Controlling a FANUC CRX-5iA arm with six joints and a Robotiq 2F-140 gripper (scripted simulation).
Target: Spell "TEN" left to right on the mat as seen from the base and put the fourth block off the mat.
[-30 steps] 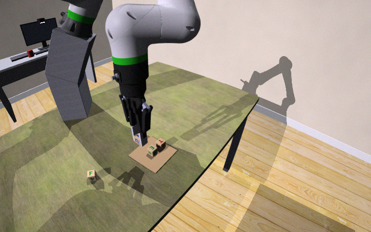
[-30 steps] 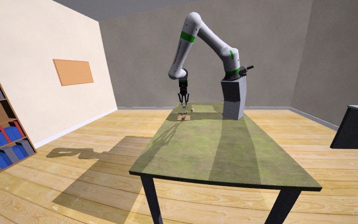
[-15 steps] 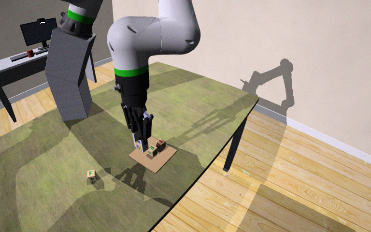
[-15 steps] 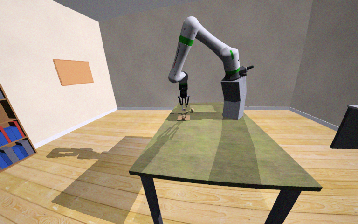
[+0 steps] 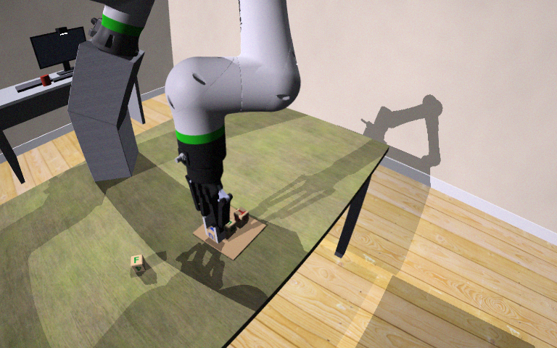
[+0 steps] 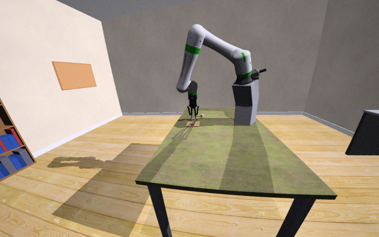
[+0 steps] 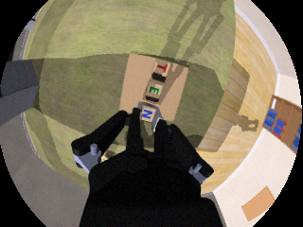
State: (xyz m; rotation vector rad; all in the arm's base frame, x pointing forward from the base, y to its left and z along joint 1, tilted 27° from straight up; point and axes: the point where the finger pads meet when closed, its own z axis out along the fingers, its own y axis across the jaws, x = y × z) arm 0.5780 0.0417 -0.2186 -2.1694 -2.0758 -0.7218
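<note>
The mat is 50 mm to the left of my hand and 50 mm below it. The rest, counted from my hand: N block 20 mm below; F block 200 mm to the right, 80 mm behind, 40 mm below.
</note>
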